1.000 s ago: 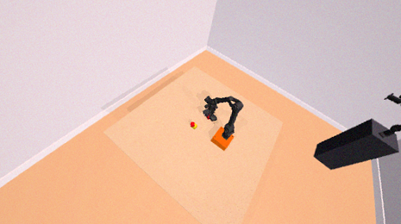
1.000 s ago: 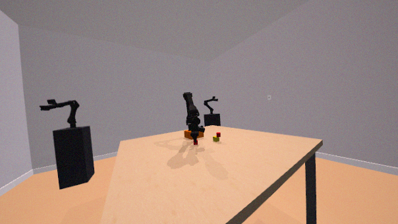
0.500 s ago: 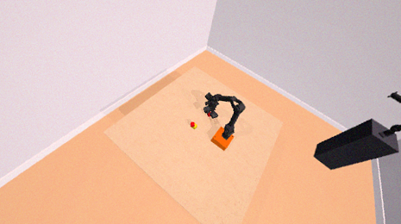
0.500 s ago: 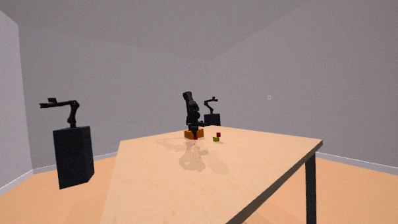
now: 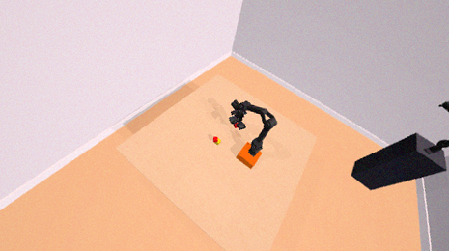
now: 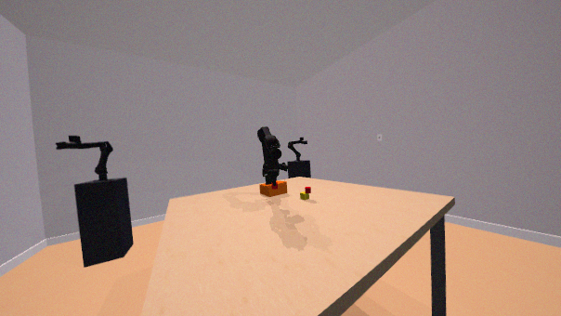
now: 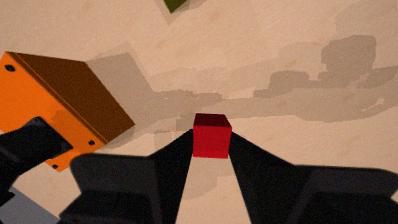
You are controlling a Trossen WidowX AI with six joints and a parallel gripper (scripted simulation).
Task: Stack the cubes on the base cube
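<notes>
The yellow base cube is 19 cm to the left of my gripper tip, 9 cm below it and 3 cm ahead of it.
</notes>
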